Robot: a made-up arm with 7 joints.
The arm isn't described. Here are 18 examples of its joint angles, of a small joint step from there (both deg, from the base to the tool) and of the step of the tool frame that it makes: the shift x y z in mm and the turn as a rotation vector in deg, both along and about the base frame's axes.
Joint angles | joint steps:
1: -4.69 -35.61 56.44 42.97 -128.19 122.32 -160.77 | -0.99 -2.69 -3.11 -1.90 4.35 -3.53 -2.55
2: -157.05 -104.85 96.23 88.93 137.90 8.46 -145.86 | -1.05 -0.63 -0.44 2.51 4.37 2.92 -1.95
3: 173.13 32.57 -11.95 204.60 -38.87 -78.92 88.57 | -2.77 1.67 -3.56 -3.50 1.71 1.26 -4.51
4: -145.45 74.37 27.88 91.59 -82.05 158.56 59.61 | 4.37 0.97 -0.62 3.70 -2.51 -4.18 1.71
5: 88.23 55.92 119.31 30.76 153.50 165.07 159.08 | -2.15 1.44 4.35 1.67 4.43 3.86 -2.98
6: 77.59 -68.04 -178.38 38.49 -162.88 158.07 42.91 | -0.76 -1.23 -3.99 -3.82 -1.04 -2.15 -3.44
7: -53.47 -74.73 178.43 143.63 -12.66 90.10 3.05 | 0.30 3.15 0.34 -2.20 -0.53 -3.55 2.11
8: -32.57 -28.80 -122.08 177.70 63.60 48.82 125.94 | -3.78 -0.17 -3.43 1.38 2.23 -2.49 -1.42
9: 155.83 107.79 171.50 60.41 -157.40 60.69 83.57 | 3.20 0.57 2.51 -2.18 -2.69 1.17 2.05
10: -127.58 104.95 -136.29 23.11 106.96 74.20 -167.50 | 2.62 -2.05 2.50 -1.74 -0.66 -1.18 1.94
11: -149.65 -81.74 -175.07 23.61 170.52 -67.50 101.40 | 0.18 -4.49 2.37 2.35 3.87 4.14 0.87
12: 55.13 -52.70 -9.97 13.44 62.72 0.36 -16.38 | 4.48 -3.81 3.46 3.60 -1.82 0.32 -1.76
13: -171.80 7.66 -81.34 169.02 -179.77 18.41 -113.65 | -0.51 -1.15 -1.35 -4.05 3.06 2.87 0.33
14: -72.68 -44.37 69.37 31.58 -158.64 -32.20 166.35 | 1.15 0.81 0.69 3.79 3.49 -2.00 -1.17
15: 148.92 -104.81 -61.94 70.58 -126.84 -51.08 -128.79 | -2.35 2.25 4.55 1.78 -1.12 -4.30 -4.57
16: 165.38 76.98 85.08 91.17 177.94 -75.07 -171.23 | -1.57 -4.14 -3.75 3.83 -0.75 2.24 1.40
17: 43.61 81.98 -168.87 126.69 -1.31 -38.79 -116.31 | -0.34 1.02 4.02 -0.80 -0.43 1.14 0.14
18: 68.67 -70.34 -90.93 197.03 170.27 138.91 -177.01 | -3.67 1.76 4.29 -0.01 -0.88 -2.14 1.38
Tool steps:
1: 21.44 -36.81 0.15 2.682 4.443 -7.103
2: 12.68 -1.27 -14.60 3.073 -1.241 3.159
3: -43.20 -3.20 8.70 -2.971 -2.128 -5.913
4: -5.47 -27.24 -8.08 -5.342 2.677 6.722
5: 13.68 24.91 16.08 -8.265 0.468 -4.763
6: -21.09 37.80 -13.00 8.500 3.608 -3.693
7: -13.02 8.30 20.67 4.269 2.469 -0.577
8: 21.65 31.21 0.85 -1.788 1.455 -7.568
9: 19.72 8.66 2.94 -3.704 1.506 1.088
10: 2.17 11.22 -25.52 -4.431 1.330 -1.012
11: -24.68 4.66 -4.14 -0.203 -2.282 -2.216
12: -30.61 37.61 67.80 2.579 -9.217 7.581
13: 7.80 31.14 -0.29 -1.719 1.491 1.258
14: 21.69 29.46 7.24 3.092 -1.698 2.727
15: -8.27 -37.79 13.94 7.098 -7.795 -7.633
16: -34.16 4.08 -12.31 4.520 4.100 -8.716
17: 17.30 -13.63 -5.41 3.413 2.122 -0.552
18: -21.90 21.72 -4.10 -2.157 -0.563 -0.722
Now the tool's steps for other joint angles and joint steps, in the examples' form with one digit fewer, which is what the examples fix.
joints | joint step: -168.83 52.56 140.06 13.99 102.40 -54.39 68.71 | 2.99 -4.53 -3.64 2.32 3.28 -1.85 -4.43
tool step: -9.2 4.6 -14.0 2.47 6.93 0.50
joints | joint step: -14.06 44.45 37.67 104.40 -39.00 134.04 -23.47 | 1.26 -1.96 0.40 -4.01 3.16 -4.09 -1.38
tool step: -7.5 29.2 -10.9 4.50 0.10 3.33
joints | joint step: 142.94 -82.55 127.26 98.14 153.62 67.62 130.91 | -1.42 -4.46 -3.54 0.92 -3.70 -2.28 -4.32
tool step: -48.1 -3.1 -10.9 -2.45 11.77 1.12
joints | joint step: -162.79 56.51 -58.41 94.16 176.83 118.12 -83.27 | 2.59 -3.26 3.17 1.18 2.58 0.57 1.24
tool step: -8.6 -43.2 27.5 -5.06 4.40 5.47
